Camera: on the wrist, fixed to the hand. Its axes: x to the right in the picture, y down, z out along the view.
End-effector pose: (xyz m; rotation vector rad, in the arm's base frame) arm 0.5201 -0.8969 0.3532 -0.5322 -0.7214 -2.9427
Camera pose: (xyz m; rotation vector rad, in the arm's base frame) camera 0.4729 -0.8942 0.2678 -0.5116 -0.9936 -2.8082
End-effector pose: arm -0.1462 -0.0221 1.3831 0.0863 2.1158 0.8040
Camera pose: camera -0.2082 -0.0975 1.3828 0.2126 2.1980 0.5990
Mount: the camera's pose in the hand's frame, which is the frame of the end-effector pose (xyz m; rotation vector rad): 0.0148 -0.0465 -0.0845 0.2026 0.0041 0.0190
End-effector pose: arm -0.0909 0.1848 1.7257 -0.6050 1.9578 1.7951
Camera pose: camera -0.0774 0.0966 1.6863 -0.5249 2.1210 1.5808
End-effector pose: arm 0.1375 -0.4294 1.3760 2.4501 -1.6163 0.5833
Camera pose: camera 0.1648 -0.3950 1.4631 -2.5431 1.6358 -0.7815
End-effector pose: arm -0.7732 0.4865 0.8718 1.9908 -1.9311 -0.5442
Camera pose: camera -0.6918 0.4704 0.9232 2.0883 -2.0731 -0.3511
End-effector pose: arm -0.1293 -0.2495 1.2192 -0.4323 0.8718 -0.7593
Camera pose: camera -0.2110 -0.2948 1.1911 -0.2427 0.7927 -0.8223
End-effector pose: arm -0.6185 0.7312 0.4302 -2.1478 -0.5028 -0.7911
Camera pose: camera -0.6659 0.6955 0.5077 -1.9609 -0.5362 -0.7029
